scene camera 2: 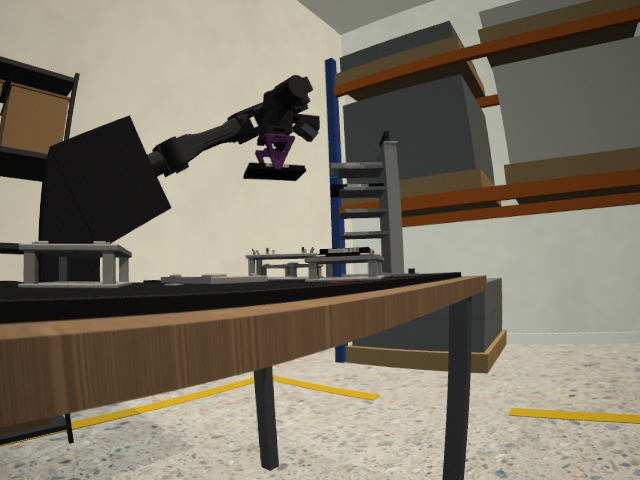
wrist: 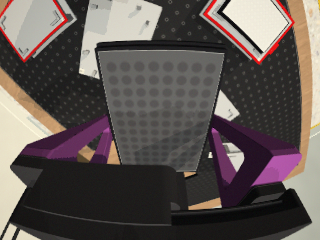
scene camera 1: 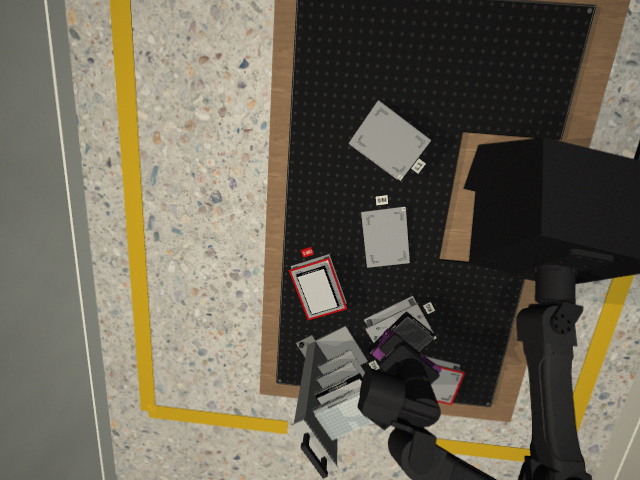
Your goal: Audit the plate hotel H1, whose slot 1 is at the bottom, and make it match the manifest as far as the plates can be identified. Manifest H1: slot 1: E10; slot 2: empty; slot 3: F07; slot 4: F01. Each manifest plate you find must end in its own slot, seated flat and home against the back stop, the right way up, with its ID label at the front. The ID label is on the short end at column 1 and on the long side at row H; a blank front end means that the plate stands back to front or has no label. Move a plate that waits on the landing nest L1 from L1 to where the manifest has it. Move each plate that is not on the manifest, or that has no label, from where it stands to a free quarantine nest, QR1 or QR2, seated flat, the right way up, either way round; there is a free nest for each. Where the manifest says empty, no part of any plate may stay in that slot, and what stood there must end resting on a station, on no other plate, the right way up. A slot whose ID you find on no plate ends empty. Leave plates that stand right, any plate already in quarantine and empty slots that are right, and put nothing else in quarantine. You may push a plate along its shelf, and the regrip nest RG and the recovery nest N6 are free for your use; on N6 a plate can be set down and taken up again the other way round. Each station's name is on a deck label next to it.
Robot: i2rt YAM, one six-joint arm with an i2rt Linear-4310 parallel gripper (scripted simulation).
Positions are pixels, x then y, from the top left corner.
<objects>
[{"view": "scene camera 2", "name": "my gripper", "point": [273, 174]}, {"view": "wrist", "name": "my gripper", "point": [160, 118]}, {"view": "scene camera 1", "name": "my gripper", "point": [400, 341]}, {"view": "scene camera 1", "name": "white well plate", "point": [342, 417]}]
</objects>
